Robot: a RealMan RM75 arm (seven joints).
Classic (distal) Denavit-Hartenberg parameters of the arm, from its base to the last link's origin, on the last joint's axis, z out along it. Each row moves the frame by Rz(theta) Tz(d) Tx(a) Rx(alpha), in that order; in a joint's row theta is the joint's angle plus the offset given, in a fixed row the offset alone. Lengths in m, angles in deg.
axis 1: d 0.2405; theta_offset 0; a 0; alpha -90
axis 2: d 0; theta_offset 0; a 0; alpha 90
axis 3: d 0.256; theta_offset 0; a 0; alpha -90
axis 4: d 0; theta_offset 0; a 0; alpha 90
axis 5: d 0.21; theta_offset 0; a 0; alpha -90
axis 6: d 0; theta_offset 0; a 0; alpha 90
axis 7: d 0.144; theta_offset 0; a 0; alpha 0
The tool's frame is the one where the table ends.
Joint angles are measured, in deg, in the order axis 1, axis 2, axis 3, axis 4, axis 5, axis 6, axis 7. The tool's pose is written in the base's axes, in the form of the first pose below.
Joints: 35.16, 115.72, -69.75, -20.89, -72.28, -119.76, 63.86
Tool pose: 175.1, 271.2, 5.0, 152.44, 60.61, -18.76
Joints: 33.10, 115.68, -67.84, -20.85, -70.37, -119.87, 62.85
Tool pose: 183.2, 270.1, 11.9, 157.55, 64.16, -17.20
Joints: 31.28, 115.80, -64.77, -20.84, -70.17, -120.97, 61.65
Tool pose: 191.2, 266.7, 19.3, 163.18, 67.36, -14.00
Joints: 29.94, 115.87, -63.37, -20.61, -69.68, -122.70, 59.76
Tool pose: 196.9, 260.8, 24.5, 168.52, 69.97, -9.30
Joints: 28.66, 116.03, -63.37, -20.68, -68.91, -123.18, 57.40
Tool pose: 201.4, 256.1, 25.7, 175.81, 71.27, -2.70
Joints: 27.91, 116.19, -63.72, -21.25, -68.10, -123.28, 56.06
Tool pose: 202.6, 253.9, 26.4, -178.71, 71.81, 2.65
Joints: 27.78, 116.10, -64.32, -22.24, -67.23, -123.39, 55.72
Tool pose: 201.0, 254.5, 28.7, -175.57, 71.90, 6.53
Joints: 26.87, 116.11, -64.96, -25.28, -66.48, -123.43, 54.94
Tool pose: 198.9, 253.8, 32.9, -168.40, 71.20, 15.26
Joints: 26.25, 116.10, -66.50, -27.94, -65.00, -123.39, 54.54
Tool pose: 195.0, 253.2, 35.8, -164.03, 70.73, 21.39
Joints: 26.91, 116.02, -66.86, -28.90, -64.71, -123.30, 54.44
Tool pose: 190.2, 256.2, 37.1, -162.71, 70.34, 24.13
